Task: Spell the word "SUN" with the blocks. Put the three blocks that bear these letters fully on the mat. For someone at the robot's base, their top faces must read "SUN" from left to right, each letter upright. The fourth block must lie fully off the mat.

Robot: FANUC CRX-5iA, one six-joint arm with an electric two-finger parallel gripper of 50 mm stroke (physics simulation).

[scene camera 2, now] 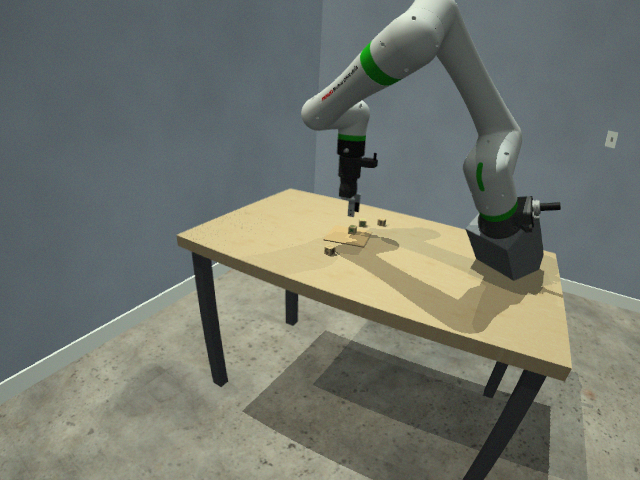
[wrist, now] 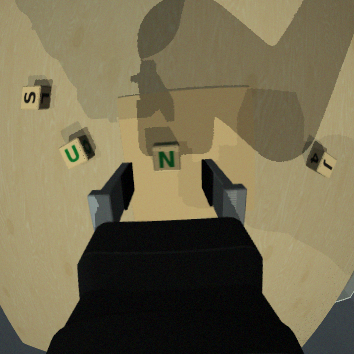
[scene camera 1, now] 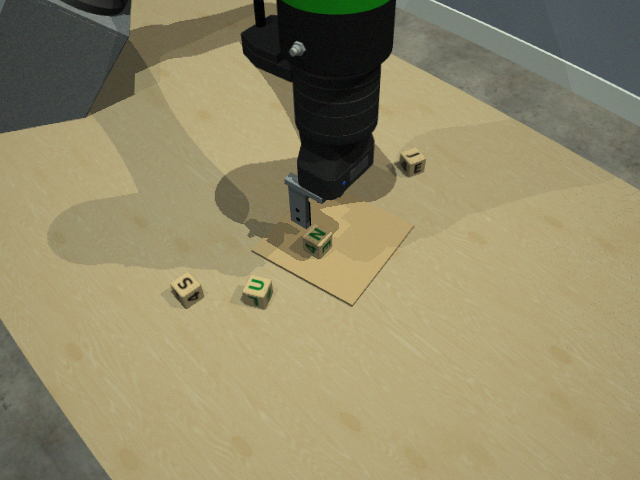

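Note:
The N block stands fully on the mat, toward the side nearer the U block; its N reads upright from the base. My gripper is open and empty, above the mat and the N block; one finger is hidden in scene camera 1. The U block lies off the mat, its U turned and roughly upside down from the base. The S block lies farther out, its S sideways.
The fourth block, with J on top, lies off the mat on the opposite side from U and S. The robot's base stand is on the wooden table. Arm shadows cross the mat.

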